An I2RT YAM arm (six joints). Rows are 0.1 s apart.
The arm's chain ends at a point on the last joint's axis. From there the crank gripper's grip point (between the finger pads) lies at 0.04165 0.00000 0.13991 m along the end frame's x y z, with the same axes.
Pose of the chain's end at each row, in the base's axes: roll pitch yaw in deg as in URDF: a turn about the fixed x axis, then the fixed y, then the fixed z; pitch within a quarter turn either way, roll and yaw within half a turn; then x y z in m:
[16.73 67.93 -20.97 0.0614 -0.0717 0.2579]
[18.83 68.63 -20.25 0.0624 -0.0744 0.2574]
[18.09 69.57 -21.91 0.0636 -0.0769 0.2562]
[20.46 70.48 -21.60 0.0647 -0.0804 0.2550]
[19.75 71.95 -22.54 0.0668 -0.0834 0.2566]
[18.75 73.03 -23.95 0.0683 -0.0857 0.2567]
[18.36 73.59 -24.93 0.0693 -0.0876 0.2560]
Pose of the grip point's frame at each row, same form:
[16.73 67.93 -20.97 0.1775 -0.1593 0.2696]
[18.83 68.63 -20.25 0.1767 -0.1647 0.2669]
[18.09 69.57 -21.91 0.1765 -0.1691 0.2636]
[20.46 70.48 -21.60 0.1745 -0.1765 0.2595]
[19.75 71.95 -22.54 0.1762 -0.1800 0.2578]
[18.75 73.03 -23.95 0.1770 -0.1832 0.2555]
[18.36 73.59 -24.93 0.1769 -0.1862 0.2536]

